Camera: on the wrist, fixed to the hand. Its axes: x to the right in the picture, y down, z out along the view.
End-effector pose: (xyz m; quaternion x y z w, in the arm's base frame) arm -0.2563 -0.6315 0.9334 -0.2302 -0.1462 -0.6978 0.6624
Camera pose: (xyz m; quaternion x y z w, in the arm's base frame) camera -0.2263 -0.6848 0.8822 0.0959 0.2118 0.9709 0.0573
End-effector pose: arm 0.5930 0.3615 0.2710 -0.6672 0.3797 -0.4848 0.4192
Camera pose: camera 0.5290 0.3174 0.2528 0.7605 0.1782 0.6150 0.1079
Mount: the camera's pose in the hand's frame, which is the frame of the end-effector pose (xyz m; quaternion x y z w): 0.0188 0.0392 -0.0669 -0.0709 0.0079 -0.7178 0.6926
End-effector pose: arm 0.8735 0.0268 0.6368 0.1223 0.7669 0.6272 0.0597
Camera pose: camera 0.8434 -0.0245 0.6900 -0.4749 0.5749 0.4469 0.4942
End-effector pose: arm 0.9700 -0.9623 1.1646 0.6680 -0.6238 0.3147 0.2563
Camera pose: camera 0.9247 -0.9293 1.2214 0.8897 0.0272 -0.0050 0.4557
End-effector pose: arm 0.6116 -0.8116 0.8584 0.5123 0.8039 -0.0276 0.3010
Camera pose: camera 0.6085 -0.7543 0.9138 -0.2433 0.9288 -0.1741 0.2186
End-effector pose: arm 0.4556 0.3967 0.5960 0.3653 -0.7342 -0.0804 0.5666
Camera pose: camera 0.4960 0.4329 0.6545 0.7405 -0.2361 -0.5116 0.3664
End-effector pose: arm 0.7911 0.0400 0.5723 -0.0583 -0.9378 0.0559 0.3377
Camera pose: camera 0.8223 0.0858 0.6297 0.6084 -0.6926 -0.2706 0.2773
